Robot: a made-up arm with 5 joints.
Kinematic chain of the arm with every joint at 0, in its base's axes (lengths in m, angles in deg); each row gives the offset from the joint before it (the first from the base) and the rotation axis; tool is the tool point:
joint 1: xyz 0 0 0.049 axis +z
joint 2: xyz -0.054 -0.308 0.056 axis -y
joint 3: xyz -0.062 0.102 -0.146 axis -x
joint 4: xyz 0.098 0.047 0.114 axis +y
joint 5: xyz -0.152 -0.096 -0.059 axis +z
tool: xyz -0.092 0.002 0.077
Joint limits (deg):
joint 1: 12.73..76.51
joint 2: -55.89..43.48
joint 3: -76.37..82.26
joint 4: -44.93..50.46
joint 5: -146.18..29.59
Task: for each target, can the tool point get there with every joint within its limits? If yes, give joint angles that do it. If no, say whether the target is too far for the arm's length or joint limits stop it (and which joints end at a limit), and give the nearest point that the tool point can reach.
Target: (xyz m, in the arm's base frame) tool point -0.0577 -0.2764 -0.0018
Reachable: yes | joints 33.88 22.69 -6.08 -7.77 -47.07
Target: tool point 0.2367 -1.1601 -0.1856
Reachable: no: too far | nearest point 0.1126 -0.5520 -0.0115 | short by 0.645 m
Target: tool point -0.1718 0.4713 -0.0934
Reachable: no: joint limits stop it (at a limit: joint 1, joint 2, joint 3, joint 4) | nearest point -0.0906 0.0806 -0.0265 | short by 0.405 m
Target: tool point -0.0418 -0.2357 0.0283
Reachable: yes | joints 52.42 -6.42 41.33 -9.28 -68.27
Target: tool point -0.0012 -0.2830 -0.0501
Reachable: yes | joints 37.73 23.70 -35.70 -21.23 -44.23
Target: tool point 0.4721 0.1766 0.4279
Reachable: no: joint limits stop it (at a limit: joint 1, joint 2, joint 4) | nearest point 0.3072 -0.0555 0.2768 | short by 0.322 m
